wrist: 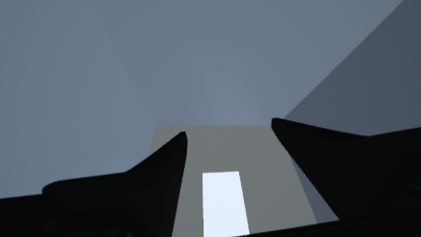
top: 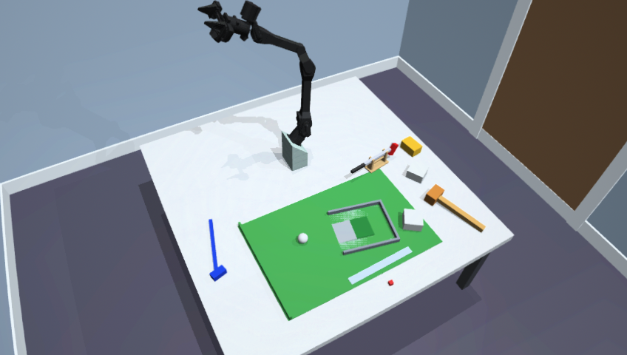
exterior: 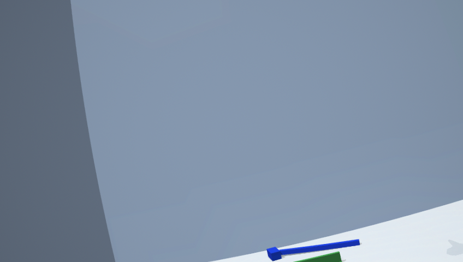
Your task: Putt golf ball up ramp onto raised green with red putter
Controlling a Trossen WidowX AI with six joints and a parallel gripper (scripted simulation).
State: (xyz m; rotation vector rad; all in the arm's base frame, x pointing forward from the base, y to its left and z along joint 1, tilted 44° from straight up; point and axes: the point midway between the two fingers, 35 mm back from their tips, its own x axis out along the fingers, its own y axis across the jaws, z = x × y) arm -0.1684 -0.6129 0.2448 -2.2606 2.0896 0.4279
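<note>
Right now my gripper tip is 690 mm above the red putter, 620 mm to the right of it and 370 mm short of it. Also, from my gripper tip: blue putter (740 mm below, 480 mm ahead, 220 mm to the right); green mat (750 mm below, 640 mm ahead, 280 mm to the left); white golf ball (730 mm below, 600 mm ahead, 120 mm to the left).
</note>
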